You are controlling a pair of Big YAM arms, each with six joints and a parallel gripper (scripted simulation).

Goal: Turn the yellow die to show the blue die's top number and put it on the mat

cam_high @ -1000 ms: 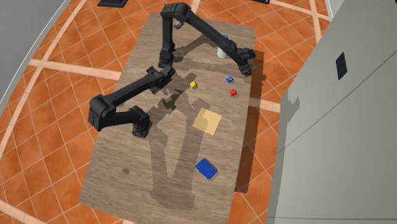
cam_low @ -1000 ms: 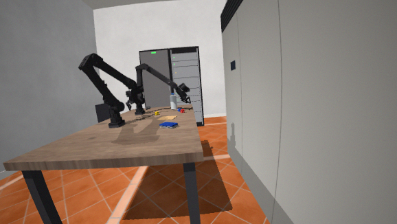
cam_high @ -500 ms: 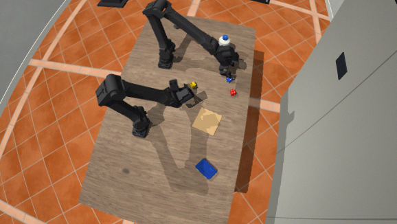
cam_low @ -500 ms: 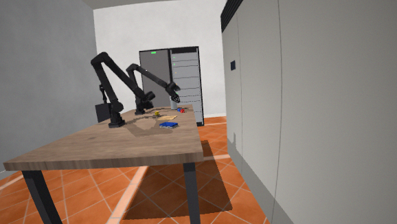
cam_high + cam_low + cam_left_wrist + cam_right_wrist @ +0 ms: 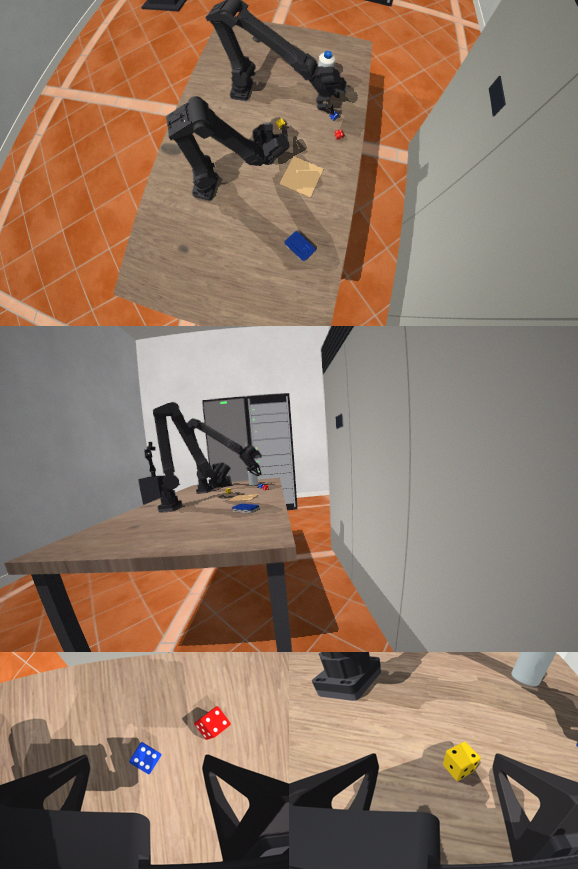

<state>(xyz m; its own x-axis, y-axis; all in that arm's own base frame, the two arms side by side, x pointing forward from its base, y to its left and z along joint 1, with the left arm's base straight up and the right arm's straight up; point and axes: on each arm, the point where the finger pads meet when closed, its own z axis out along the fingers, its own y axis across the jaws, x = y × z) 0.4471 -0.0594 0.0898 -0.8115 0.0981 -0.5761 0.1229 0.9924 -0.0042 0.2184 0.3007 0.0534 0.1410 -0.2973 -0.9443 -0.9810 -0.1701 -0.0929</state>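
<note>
The yellow die is 6 cm below my right hand, 5 cm to the left of it and 3 cm ahead of it. The rest, counted from my right hand: blue die: 25 cm ahead, 16 cm to the left, 6 cm below; then tan mat: 17 cm ahead, 16 cm to the right, 7 cm below; then red die: 29 cm ahead, 7 cm to the left, 6 cm below.
</note>
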